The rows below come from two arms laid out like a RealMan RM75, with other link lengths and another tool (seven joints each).
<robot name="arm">
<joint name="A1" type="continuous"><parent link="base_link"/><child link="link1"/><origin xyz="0 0 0.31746" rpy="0 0 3.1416"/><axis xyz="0 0 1"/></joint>
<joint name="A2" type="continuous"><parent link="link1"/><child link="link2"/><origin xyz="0 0 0" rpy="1.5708 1.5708 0"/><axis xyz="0 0 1"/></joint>
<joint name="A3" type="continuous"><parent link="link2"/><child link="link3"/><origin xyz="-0.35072 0 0" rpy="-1.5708 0 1.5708"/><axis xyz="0 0 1"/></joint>
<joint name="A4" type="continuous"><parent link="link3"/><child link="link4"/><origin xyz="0 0 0" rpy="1.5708 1.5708 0"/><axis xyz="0 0 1"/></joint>
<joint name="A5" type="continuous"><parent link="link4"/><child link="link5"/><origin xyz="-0.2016 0 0" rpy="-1.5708 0 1.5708"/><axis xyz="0 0 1"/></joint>
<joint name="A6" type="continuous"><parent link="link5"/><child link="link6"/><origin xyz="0 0 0" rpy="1.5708 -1.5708 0"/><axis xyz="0 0 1"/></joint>
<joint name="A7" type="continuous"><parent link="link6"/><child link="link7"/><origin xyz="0.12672 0 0" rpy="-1.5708 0 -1.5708"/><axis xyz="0 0 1"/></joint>
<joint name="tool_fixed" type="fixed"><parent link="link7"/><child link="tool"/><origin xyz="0.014 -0.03 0.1" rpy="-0.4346 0 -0.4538"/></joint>
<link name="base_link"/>
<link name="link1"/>
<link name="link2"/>
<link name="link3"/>
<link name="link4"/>
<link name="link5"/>
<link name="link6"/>
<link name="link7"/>
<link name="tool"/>
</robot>
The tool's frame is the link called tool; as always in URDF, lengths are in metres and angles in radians. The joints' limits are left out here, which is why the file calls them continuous.
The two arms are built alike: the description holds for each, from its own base.
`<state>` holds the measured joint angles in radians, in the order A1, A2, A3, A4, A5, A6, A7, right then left.
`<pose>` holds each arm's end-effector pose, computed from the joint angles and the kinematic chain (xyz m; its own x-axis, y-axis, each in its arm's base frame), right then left.
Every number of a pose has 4 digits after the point.
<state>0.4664 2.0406 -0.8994 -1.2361 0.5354 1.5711 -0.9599 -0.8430 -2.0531 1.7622 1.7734 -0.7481 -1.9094 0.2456</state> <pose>0.3681 0.3843 0.0201 -0.8762 0.4252 -0.2271 0.1228 0.6525 0.7478 -0.1418 0.3075 -0.0572 -0.6780 -0.6657 0.3117 -0.2996 0.6374 0.7099</pose>
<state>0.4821 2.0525 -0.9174 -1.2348 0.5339 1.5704 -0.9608 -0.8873 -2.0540 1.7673 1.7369 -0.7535 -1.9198 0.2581</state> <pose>0.3584 0.3869 0.0112 -0.8863 0.3998 -0.2338 0.1087 0.6703 0.7341 -0.1360 0.3113 -0.0582 -0.6833 -0.6427 0.3464 -0.2656 0.6607 0.7021</pose>
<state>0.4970 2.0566 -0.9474 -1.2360 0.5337 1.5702 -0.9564 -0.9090 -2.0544 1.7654 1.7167 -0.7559 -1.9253 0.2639</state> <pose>0.3498 0.3896 0.0048 -0.8942 0.3713 -0.2500 0.0851 0.6894 0.7193 -0.1330 0.3138 -0.0583 -0.6831 -0.6351 0.3606 -0.2528 0.6688 0.6992</pose>
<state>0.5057 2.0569 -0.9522 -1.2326 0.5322 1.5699 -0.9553 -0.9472 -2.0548 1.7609 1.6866 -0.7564 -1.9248 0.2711</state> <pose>0.3468 0.3917 0.0034 -0.8964 0.3635 -0.2536 0.0789 0.6939 0.7157 -0.1253 0.3200 -0.0592 -0.6893 -0.6220 0.3716 -0.2343 0.6766 0.6981</pose>
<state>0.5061 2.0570 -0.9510 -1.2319 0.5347 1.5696 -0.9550 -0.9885 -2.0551 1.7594 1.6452 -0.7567 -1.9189 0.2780</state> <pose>0.3462 0.3920 0.0033 -0.8972 0.3638 -0.2504 0.0812 0.6931 0.7162 -0.1176 0.3268 -0.0611 -0.6915 -0.6114 0.3846 -0.2163 0.6833 0.6974</pose>
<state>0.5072 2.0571 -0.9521 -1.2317 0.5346 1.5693 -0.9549 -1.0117 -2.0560 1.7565 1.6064 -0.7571 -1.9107 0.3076</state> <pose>0.3458 0.3923 0.0031 -0.8976 0.3624 -0.2510 0.0799 0.6938 0.7158 -0.1152 0.3316 -0.0629 -0.6965 -0.5944 0.4020 -0.1980 0.6977 0.6885</pose>
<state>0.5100 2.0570 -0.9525 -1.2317 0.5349 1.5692 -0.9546 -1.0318 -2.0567 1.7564 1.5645 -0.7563 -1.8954 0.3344</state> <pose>0.3446 0.3933 0.0031 -0.8986 0.3598 -0.2510 0.0780 0.6940 0.7157 -0.1137 0.3367 -0.0657 -0.6994 -0.5817 0.4153 -0.1844 0.7082 0.6815</pose>
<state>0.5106 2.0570 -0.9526 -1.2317 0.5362 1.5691 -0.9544 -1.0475 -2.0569 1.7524 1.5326 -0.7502 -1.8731 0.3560</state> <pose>0.3441 0.3936 0.0030 -0.8993 0.3590 -0.2498 0.0782 0.6939 0.7158 -0.1108 0.3434 -0.0684 -0.7076 -0.5736 0.4126 -0.1777 0.7096 0.6818</pose>
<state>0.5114 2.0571 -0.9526 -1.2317 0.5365 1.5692 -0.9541 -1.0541 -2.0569 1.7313 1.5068 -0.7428 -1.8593 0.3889</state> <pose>0.3437 0.3939 0.0029 -0.8996 0.3585 -0.2494 0.0781 0.6940 0.7158 -0.1096 0.3504 -0.0684 -0.7159 -0.5686 0.4051 -0.1789 0.7102 0.6809</pose>
